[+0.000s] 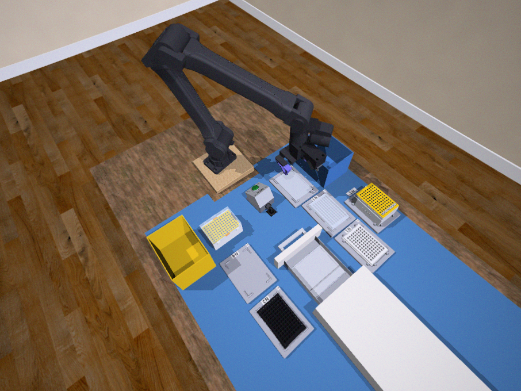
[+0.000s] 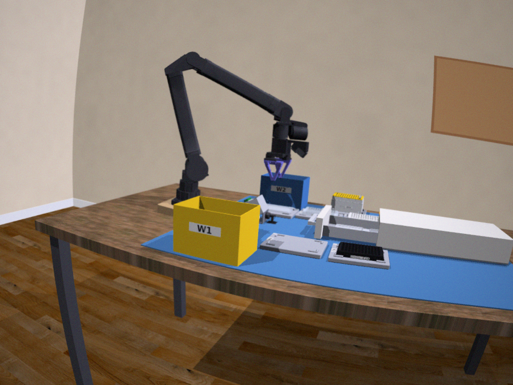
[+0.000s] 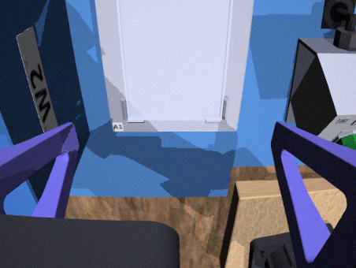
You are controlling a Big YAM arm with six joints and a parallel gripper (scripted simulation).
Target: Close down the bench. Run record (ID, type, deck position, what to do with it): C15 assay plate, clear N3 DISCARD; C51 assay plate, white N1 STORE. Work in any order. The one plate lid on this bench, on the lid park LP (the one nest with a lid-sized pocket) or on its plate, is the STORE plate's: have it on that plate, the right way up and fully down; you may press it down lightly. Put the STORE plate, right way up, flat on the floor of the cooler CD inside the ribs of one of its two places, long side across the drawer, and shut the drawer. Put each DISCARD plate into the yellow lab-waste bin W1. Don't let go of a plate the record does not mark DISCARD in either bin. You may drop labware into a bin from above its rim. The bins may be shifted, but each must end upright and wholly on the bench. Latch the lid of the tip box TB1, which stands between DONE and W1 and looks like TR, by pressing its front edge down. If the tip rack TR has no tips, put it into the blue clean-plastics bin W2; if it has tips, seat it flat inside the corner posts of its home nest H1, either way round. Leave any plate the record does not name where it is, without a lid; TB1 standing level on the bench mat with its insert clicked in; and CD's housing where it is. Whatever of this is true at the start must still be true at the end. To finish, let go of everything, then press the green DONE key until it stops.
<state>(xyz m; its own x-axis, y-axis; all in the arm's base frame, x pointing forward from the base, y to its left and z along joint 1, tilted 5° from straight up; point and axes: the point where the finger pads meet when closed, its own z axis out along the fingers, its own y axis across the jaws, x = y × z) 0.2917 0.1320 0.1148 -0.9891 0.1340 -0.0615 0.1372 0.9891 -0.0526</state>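
Now: the clear plate lid 12 cm below my hand. The rest, counted from my hand: N3 label (10 cm ahead, 1 cm to the left, 12 cm below); lid park nest LP (13 cm below); green DONE key (7 cm behind, 14 cm to the right, 7 cm below).
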